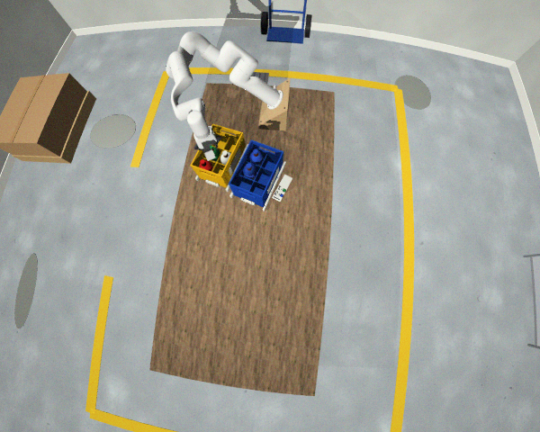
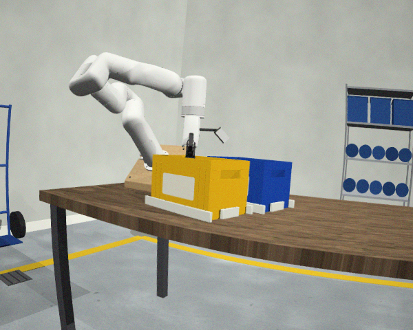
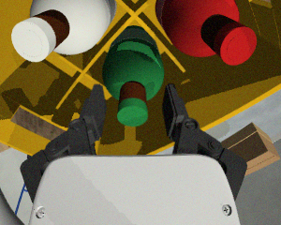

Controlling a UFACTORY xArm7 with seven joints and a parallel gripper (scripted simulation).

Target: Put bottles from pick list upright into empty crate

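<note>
The green-label bottle lies 70 mm below my hand. The rest, counted from my hand: white-label bottle: 90 mm to the left, 70 mm below, 30 mm ahead; red-label bottle: 90 mm ahead, 70 mm below, 30 mm to the right; yellow crate: 70 mm below, 40 mm to the left, 10 mm ahead.
</note>
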